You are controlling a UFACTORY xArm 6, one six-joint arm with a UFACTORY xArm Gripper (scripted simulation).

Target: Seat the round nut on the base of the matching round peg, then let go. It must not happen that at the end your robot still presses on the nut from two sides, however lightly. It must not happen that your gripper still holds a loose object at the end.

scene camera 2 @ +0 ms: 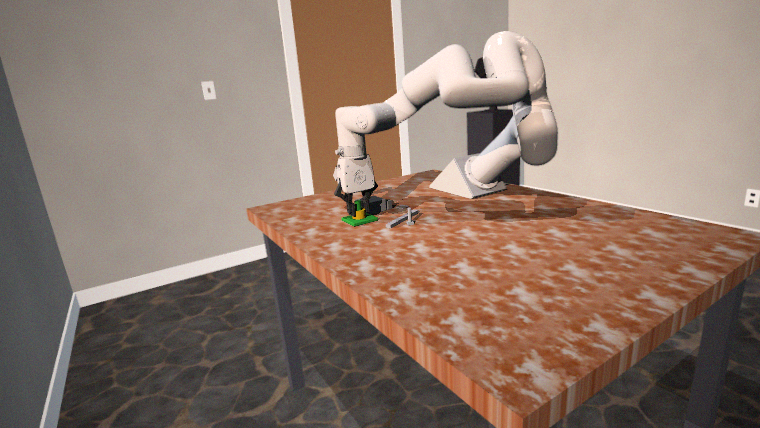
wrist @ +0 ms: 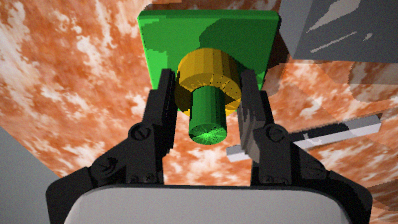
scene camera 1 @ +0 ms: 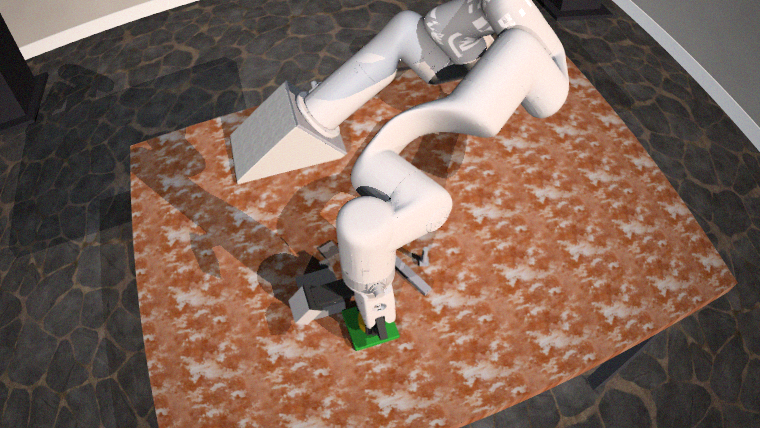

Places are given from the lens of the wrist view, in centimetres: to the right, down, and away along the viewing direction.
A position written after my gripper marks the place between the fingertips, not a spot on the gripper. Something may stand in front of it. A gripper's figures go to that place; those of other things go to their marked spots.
my gripper [wrist: 207, 86]: 0, -2, 14
grey bar [wrist: 367, 125]: 16, 1, 18
